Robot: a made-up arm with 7 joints. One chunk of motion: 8 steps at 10 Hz.
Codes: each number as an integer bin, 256 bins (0 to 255) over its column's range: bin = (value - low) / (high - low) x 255, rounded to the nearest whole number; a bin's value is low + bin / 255 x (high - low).
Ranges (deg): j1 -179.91..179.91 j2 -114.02..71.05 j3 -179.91..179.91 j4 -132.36..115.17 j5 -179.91..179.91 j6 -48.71..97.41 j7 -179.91..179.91
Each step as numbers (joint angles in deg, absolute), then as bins.
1 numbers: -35.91 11.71 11.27 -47.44 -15.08 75.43 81.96
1 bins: 102 173 135 87 117 217 186
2 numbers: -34.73 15.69 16.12 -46.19 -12.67 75.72 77.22
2 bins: 103 179 139 89 119 217 182
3 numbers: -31.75 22.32 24.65 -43.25 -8.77 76.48 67.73
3 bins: 105 188 145 92 121 218 175
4 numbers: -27.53 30.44 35.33 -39.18 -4.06 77.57 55.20
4 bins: 108 199 153 96 125 220 167
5 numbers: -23.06 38.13 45.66 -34.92 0.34 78.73 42.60
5 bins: 111 210 160 100 128 222 158
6 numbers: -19.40 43.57 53.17 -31.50 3.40 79.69 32.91
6 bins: 114 217 165 104 130 224 151
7 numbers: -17.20 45.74 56.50 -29.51 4.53 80.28 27.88
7 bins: 115 220 168 106 131 225 147
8 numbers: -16.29 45.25 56.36 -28.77 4.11 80.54 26.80
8 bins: 116 219 167 107 130 226 146
